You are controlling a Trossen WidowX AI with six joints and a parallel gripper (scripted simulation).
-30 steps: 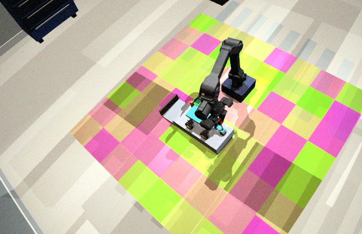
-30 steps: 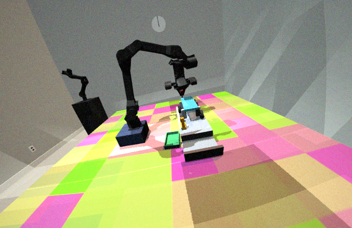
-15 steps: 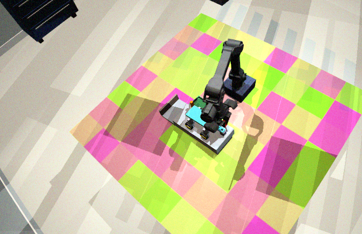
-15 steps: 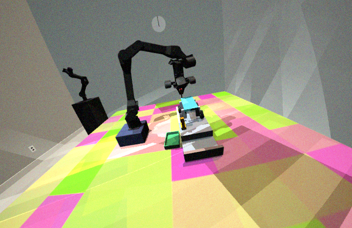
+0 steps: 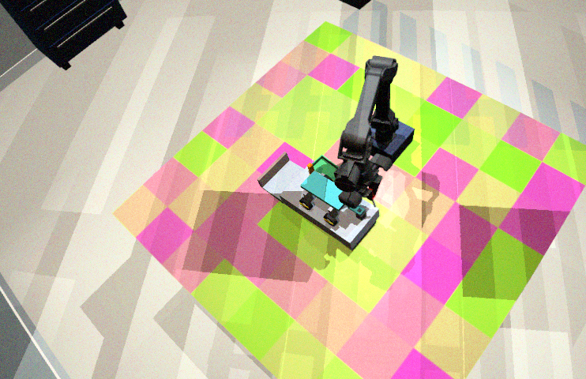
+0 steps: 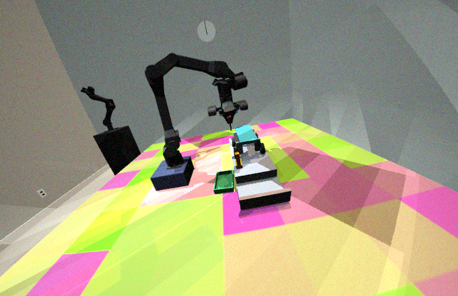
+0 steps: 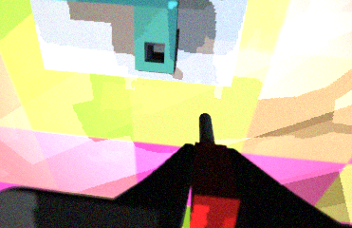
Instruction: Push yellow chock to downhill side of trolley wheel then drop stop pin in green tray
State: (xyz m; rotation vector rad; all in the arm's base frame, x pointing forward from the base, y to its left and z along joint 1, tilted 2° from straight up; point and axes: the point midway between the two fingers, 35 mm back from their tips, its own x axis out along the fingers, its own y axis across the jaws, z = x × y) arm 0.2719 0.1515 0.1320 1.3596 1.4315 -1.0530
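The yellow chock lies 10 mm ahead of my gripper tip, 230 mm to the right of it and 90 mm below it. Round my gripper tip: red-headed stop pin: right at my gripper tip; trolley: 60 mm ahead, 130 mm to the right, 60 mm below.
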